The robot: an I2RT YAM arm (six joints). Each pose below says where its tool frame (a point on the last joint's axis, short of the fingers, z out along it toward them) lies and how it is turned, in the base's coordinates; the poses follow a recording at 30 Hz.
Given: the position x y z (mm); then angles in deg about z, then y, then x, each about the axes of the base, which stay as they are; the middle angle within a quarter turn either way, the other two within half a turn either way.
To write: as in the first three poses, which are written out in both.
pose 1, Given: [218 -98 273 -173.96 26.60 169.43]
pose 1, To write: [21.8 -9.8 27.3 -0.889 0.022 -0.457 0.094 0.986 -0.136]
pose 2, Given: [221 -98 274 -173.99 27.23 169.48]
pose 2, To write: [22.1 -9.8 27.4 -0.884 0.020 -0.467 0.093 0.987 -0.134]
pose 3, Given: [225 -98 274 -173.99 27.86 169.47]
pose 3, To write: [22.5 -9.8 27.4 -0.879 0.018 -0.476 0.093 0.987 -0.134]
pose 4, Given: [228 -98 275 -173.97 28.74 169.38]
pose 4, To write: [22.8 -9.8 27.5 -0.872 0.015 -0.489 0.092 0.987 -0.134]
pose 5, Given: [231 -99 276 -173.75 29.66 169.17]
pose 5, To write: [23.1 -9.9 27.6 -0.864 0.014 -0.504 0.095 0.986 -0.134]
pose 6, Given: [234 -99 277 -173.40 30.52 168.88]
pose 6, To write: [23.4 -9.9 27.7 -0.856 0.015 -0.517 0.099 0.986 -0.134]
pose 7, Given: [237 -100 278 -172.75 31.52 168.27]
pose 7, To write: [23.7 -10.0 27.8 -0.846 0.018 -0.533 0.108 0.985 -0.137]
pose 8, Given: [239 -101 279 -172.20 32.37 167.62]
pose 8, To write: [23.9 -10.1 27.9 -0.837 0.019 -0.547 0.115 0.983 -0.141]
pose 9, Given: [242 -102 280 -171.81 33.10 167.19]
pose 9, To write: [24.2 -10.2 28.0 -0.829 0.019 -0.559 0.119 0.982 -0.144]
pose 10, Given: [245 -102 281 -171.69 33.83 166.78]
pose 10, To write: [24.5 -10.2 28.1 -0.822 0.015 -0.569 0.120 0.982 -0.148]
